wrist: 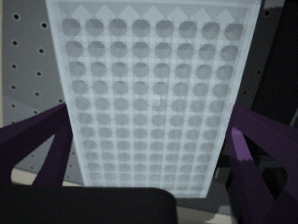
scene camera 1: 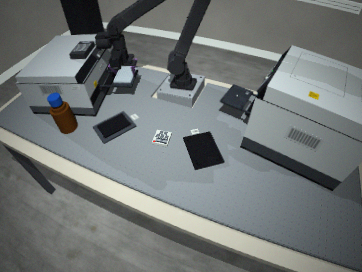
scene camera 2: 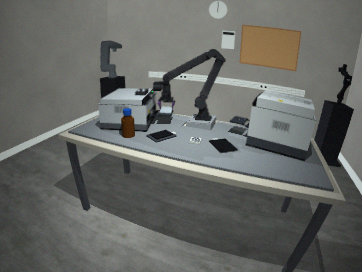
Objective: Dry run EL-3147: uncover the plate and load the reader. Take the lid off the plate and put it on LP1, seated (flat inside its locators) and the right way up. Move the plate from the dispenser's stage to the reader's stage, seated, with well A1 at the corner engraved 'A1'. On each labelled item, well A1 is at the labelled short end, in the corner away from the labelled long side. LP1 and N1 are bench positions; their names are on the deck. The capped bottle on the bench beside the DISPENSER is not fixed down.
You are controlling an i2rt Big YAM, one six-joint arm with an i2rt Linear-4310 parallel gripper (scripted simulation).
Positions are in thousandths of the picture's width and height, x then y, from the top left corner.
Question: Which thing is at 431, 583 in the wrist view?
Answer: A lid.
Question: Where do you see a brown capped bottle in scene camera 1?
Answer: At 167, 410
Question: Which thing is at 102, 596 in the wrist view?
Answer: My gripper.
